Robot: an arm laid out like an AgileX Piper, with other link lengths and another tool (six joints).
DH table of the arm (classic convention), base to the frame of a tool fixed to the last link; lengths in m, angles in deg. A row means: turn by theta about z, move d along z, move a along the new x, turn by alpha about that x. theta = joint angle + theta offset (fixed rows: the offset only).
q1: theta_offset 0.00; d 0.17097; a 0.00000; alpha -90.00
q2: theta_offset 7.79; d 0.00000; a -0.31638; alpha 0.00
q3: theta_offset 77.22; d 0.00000; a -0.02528; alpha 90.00
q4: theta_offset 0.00; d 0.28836; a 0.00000; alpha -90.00
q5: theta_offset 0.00; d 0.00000; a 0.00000; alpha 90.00
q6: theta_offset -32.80; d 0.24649; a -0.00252; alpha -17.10
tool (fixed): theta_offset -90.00; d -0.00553; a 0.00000; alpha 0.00
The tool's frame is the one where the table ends.
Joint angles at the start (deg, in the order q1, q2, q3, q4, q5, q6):
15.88 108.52 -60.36 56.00 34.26 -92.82
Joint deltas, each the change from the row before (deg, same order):
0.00 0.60 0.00 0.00 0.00 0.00
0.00 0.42 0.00 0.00 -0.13 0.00
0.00 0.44 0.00 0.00 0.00 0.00
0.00 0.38 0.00 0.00 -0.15 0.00
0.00 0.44 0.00 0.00 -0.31 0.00
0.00 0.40 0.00 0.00 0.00 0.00
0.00 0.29 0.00 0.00 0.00 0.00
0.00 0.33 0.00 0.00 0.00 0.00
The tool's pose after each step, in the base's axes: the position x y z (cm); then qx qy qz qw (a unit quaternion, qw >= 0). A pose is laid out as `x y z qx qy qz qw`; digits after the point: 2 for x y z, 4 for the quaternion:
41.30 23.64 8.09 -0.9573 -0.1002 -0.0004 0.2712
41.29 23.59 7.75 -0.9578 -0.0988 0.0022 0.2700
41.22 23.57 7.40 -0.9580 -0.0978 0.0059 0.2694
41.21 23.53 7.09 -0.9585 -0.0964 0.0080 0.2682
41.25 23.45 6.72 -0.9592 -0.0944 0.0095 0.2663
41.18 23.43 6.40 -0.9594 -0.0935 0.0128 0.2657
41.13 23.41 6.17 -0.9596 -0.0928 0.0152 0.2653
41.07 23.39 5.91 -0.9597 -0.0921 0.0179 0.2648

